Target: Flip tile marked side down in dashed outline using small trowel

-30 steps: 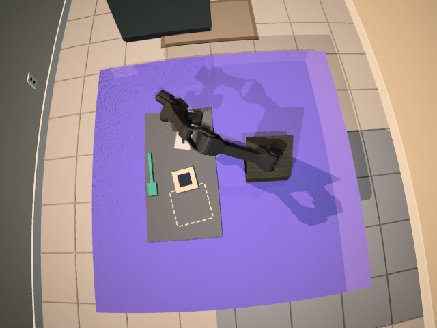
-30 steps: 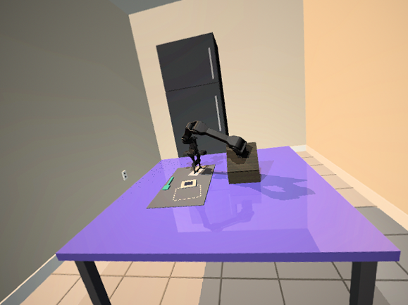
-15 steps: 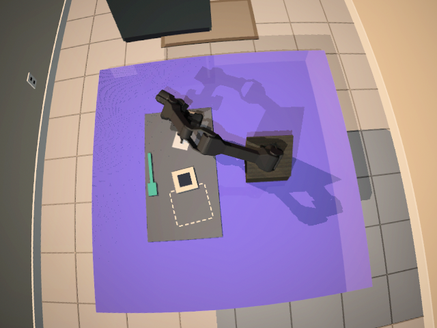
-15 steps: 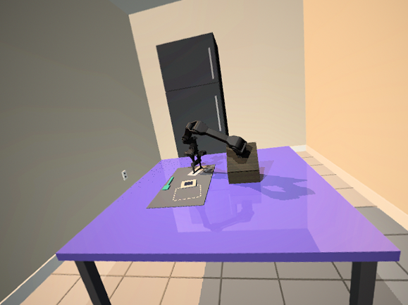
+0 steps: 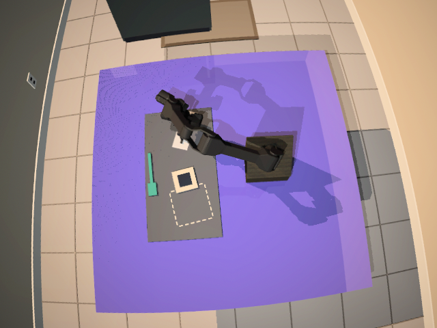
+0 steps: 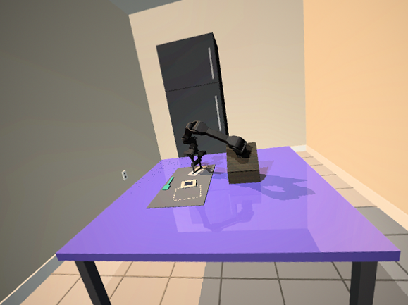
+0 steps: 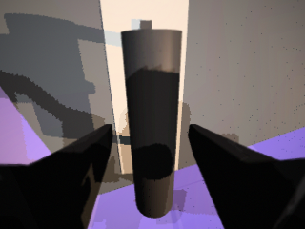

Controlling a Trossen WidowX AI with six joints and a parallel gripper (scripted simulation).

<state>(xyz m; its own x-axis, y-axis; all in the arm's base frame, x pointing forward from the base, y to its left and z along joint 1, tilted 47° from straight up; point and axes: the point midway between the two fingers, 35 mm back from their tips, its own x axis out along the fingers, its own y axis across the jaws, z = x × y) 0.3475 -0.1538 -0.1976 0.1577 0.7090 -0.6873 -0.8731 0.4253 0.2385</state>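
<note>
Now: gripper tip 30 mm above the trowel, 20 mm to the right of it and 10 mm short of it. Round my gripper tip: grey mat (210 mm to the left, 80 mm below, 60 mm ahead); then green flat tool (210 mm to the left, 200 mm ahead, 60 mm below); then tile (250 mm to the left, 60 mm below, 40 mm ahead).
</note>
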